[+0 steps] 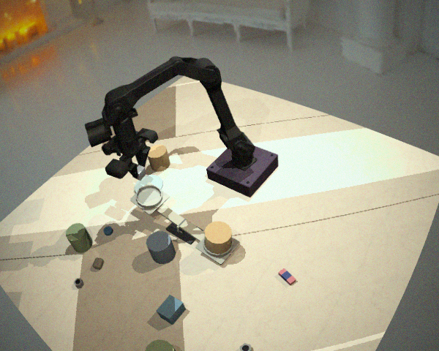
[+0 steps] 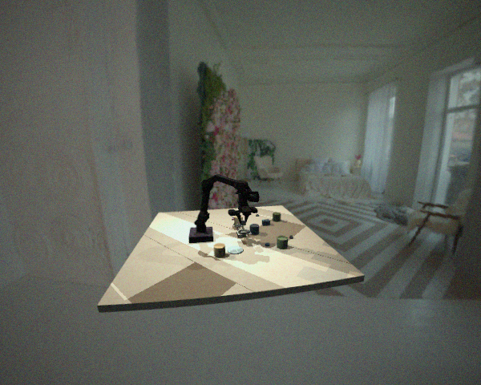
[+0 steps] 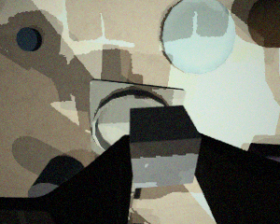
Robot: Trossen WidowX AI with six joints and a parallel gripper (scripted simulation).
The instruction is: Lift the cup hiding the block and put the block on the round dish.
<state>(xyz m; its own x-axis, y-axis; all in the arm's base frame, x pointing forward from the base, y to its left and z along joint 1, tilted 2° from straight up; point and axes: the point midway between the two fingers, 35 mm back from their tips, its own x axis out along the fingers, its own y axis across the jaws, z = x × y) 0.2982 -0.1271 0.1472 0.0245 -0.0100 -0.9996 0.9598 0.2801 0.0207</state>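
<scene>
My gripper tip is now 60 mm past the round dish, 80 mm to the left of it and 150 mm above it. From my gripper tip the other things lie so: blue disc 160 mm ahead, 30 mm to the right, 140 mm below; then grey block 10 mm above; then blue cylinder 90 mm ahead, 150 mm to the left, 110 mm below.
</scene>
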